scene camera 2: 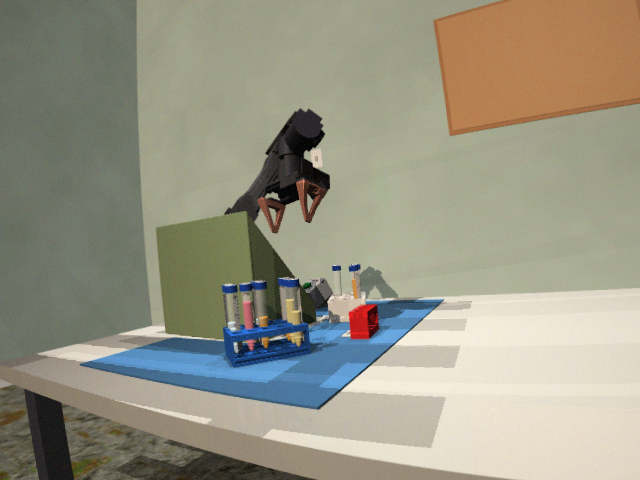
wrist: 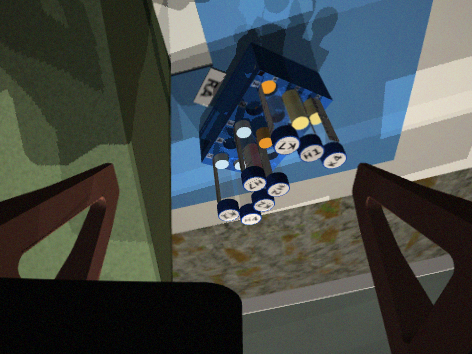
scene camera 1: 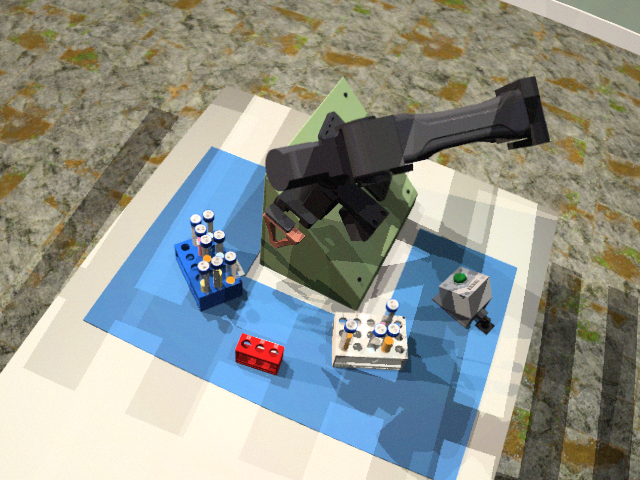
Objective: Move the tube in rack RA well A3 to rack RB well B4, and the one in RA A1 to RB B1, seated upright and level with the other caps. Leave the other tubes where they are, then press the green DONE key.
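Places are measured from the arm's base along level axes (x left, y back, z up), in centimetres.
Where they show: gripper, fingertip midpoint: (scene camera 2: 290, 227) (wrist: 235, 176) (scene camera 1: 290, 228); arm's base, origin of the base link: (scene camera 2: 214, 259).
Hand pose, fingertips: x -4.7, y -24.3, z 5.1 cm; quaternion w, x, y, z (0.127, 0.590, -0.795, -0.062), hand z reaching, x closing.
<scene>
Each offset is from my fingertips to the top centre of the thing. "spot": to the spot under its first point. Level surfaces: height alone.
The blue rack @[dy -1.2, dx -14.8, dz -16.9 cm] (scene camera 1: 222, 298) (scene camera 2: 273, 356) (wrist: 292, 71), beside the RA label @[spot: dy +3.0, dx -10.8, dz -21.7 cm] (wrist: 209, 88), holds several blue-capped tubes. The tube capped K7 @[spot: dy -2.9, dx -9.3, dz -9.3 cm] (scene camera 1: 230, 256) (wrist: 286, 140) stands on the label side near mark 1, apparently A1. The tube capped H7 @[spot: dy +0.3, dx -12.8, dz -9.4 cm] (scene camera 1: 219, 236) (wrist: 254, 179) is on that side near mark 3, apparently A3. The white rack @[dy -4.3, dx +18.0, dz -16.9 cm] (scene camera 1: 369, 360) (scene camera 2: 338, 308) holds several tubes; its label is unreadable. The green key @[dy +12.7, dx +30.9, dz -14.4 cm] (scene camera 1: 459, 277) (scene camera 2: 307, 285) tops a grey box. My gripper (scene camera 2: 291, 227) (wrist: 235, 176) is open and empty, high above the table; one finger is hidden in scene camera 1.
A small red rack @[dy -13.8, dx +0.6, dz -16.9 cm] (scene camera 1: 257, 361) (scene camera 2: 357, 324) stands between the two larger racks, toward the mat's front edge. The green wedge-shaped base (scene camera 1: 310, 268) (scene camera 2: 206, 281) rises beside the blue rack. The racks stand on a blue mat @[dz -21.9 cm] (scene camera 1: 289, 384) (scene camera 2: 305, 395).
</scene>
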